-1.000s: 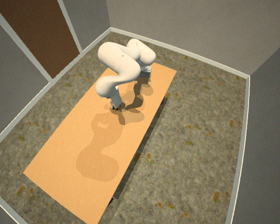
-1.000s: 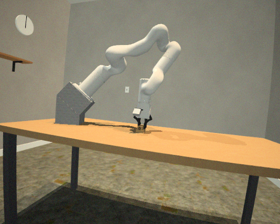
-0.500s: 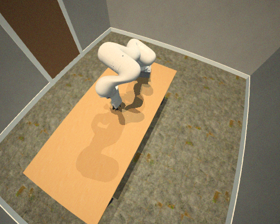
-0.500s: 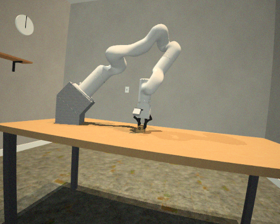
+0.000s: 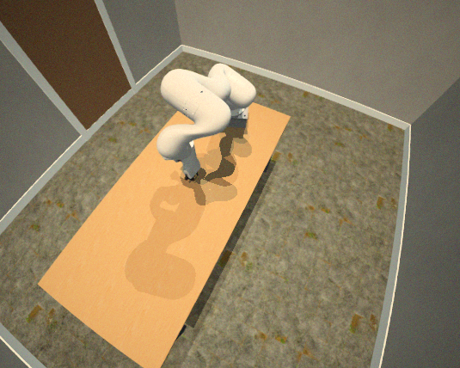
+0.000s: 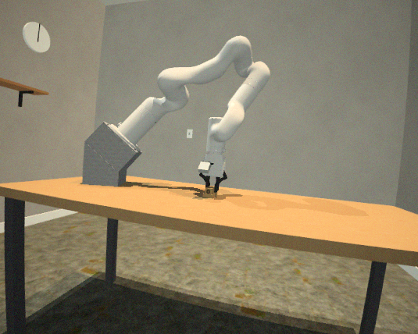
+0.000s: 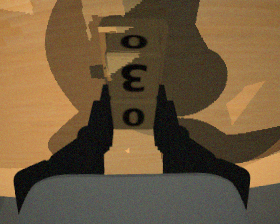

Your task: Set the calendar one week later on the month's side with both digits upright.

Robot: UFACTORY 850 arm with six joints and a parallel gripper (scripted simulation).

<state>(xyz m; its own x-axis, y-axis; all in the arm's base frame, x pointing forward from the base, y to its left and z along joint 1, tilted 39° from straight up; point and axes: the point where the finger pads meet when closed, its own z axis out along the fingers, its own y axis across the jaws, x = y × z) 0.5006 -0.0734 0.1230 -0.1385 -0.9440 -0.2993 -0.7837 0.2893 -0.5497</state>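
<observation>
Right now the wooden calendar tray is 30 mm below my hand and 20 mm to the right of it.
</observation>
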